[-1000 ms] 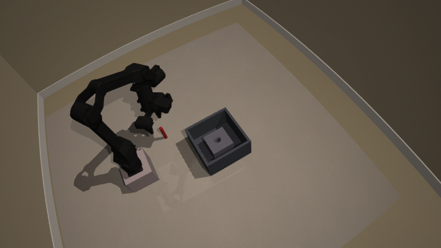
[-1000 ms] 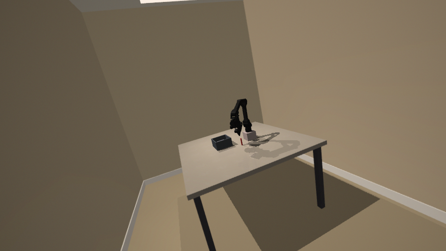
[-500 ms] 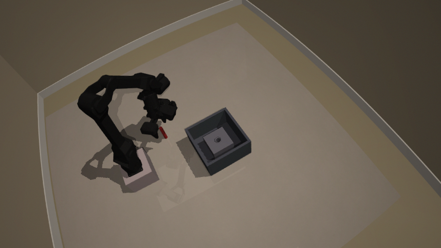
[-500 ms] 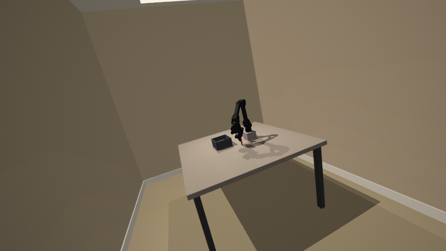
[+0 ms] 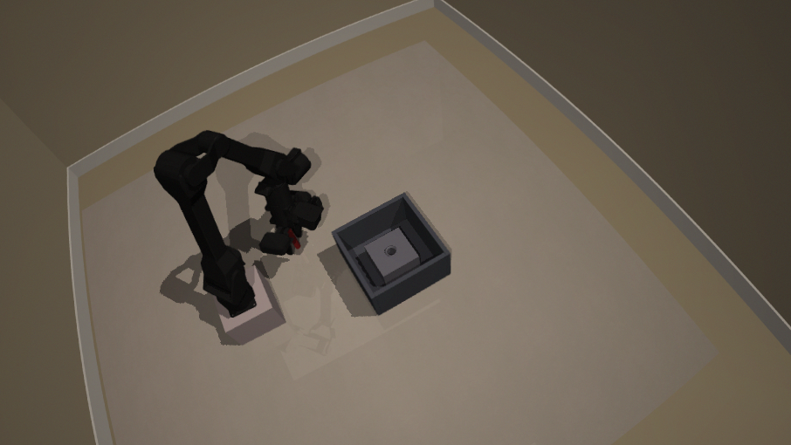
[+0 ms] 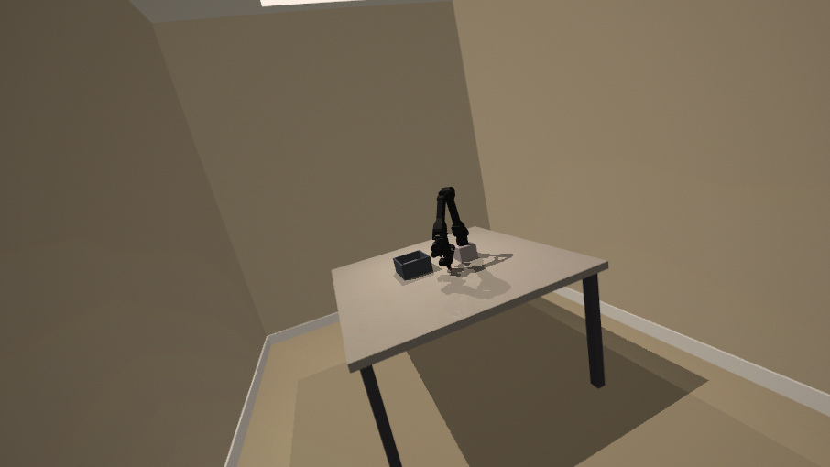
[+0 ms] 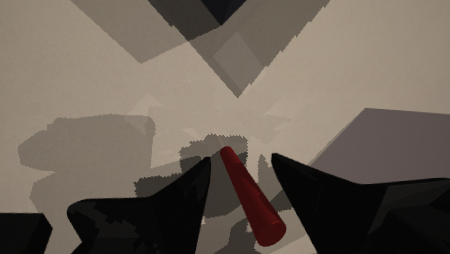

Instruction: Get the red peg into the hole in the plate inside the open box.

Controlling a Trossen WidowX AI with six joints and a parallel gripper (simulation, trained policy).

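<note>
Right now my gripper tip is 10 mm to the right of the red peg and 20 mm below it. From my gripper tip the other things lie so: grey plate 190 mm ahead, 150 mm to the right, 30 mm above; then dark box 190 mm ahead, 150 mm to the right, 10 mm above.
</note>
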